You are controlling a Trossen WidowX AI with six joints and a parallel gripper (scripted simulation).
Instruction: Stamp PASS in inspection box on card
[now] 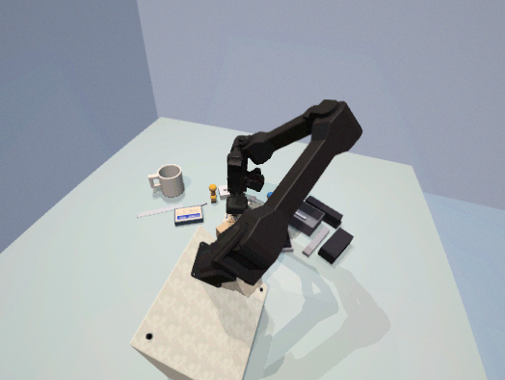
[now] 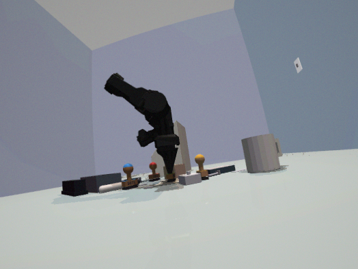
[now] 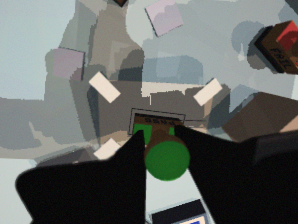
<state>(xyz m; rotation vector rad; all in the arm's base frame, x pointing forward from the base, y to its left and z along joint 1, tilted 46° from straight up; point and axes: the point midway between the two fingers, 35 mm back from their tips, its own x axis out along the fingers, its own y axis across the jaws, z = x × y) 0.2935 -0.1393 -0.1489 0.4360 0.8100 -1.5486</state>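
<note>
The green-knobbed stamp is right at my gripper tip. Round my gripper tip: small grey box (80 mm ahead, 60 mm to the left, 10 mm below); orange-knobbed stamp (90 mm to the left, 50 mm ahead); card (30 mm below).
</note>
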